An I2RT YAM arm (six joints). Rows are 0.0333 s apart.
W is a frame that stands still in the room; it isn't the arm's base.
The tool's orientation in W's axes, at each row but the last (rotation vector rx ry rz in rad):
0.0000 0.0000 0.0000
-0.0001 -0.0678 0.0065
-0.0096 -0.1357 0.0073
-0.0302 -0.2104 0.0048
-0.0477 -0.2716 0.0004
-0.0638 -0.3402 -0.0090
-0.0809 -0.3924 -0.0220
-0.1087 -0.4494 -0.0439
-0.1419 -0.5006 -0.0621
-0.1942 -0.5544 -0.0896
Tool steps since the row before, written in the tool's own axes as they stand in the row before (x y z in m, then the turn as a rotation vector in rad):
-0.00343 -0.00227 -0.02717 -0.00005 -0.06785 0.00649
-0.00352 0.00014 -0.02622 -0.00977 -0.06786 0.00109
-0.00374 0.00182 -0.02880 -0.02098 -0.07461 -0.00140
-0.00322 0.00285 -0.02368 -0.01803 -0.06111 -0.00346
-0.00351 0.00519 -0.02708 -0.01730 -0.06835 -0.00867
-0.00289 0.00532 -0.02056 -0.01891 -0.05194 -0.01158
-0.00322 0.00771 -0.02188 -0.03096 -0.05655 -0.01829
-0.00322 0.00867 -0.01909 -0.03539 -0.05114 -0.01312
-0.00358 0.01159 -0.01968 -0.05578 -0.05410 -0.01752
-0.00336 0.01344 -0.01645 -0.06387 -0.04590 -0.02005
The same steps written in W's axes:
-0.00343 -0.00227 -0.02717 -0.00005 -0.06785 0.00649
-0.00174 0.00012 -0.02640 -0.00938 -0.06792 0.00045
0.00018 0.00153 -0.02906 -0.02010 -0.07478 -0.00347
0.00179 0.00213 -0.02391 -0.01681 -0.06133 -0.00528
0.00391 0.00389 -0.02724 -0.01475 -0.06880 -0.00976
0.00423 0.00399 -0.02063 -0.01498 -0.05261 -0.01403
0.00565 0.00589 -0.02195 -0.02373 -0.05769 -0.02448
0.00591 0.00648 -0.01931 -0.02958 -0.05165 -0.02230
0.00728 0.00858 -0.02020 -0.04563 -0.05473 -0.03560
0.00745 0.00984 -0.01761 -0.05006 -0.04698 -0.04330

